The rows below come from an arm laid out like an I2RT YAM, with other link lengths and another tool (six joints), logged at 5 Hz.
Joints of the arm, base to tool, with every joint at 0 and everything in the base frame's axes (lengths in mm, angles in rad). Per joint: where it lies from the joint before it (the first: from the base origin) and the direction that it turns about. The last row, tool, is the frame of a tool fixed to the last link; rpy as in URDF.
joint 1: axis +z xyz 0 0 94.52
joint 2: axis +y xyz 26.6 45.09 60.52
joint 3: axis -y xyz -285.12 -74.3 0
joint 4: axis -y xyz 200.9 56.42 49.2
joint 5: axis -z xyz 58.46 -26.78 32
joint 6: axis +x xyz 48.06 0 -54.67
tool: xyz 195 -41 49 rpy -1.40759 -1.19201 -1.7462
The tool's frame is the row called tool.
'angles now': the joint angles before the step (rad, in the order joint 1, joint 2, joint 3, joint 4, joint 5, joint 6). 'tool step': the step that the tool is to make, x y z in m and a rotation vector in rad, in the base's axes. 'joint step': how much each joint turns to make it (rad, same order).
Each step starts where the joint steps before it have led.
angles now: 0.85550, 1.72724, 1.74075, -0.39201, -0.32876, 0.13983
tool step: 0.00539, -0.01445, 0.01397, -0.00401, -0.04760, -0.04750
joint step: -0.00016, -0.03318, -0.00441, -0.00643, 0.05803, -0.01987
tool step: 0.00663, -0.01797, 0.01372, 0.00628, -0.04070, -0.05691
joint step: -0.00543, -0.03995, -0.02131, 0.01097, 0.05739, -0.00798
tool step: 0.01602, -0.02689, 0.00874, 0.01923, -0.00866, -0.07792
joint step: -0.03712, -0.03596, -0.02623, 0.01403, 0.03677, 0.01923
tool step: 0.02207, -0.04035, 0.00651, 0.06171, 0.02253, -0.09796
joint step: -0.07722, -0.05218, -0.06300, 0.04904, 0.00318, 0.06425
